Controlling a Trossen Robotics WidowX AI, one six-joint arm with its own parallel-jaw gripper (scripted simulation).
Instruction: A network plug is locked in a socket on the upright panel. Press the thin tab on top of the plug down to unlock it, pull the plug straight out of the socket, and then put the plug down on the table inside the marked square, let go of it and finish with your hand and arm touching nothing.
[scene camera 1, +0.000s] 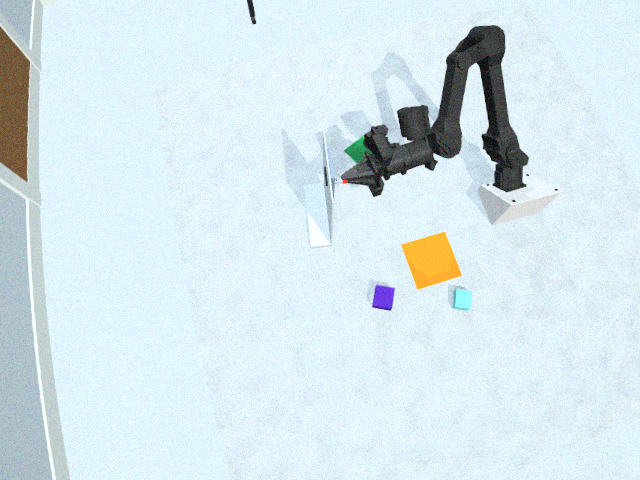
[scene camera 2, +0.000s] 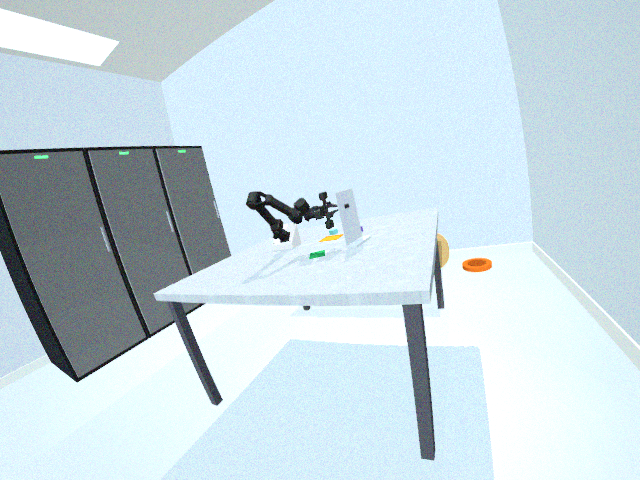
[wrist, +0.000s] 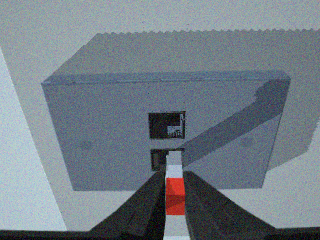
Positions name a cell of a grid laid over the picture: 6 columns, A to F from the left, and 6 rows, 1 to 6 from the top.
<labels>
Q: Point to my gripper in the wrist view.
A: D5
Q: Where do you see a flat orange square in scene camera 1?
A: E4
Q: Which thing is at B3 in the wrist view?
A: An upright panel.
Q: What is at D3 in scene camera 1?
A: My gripper.
</labels>
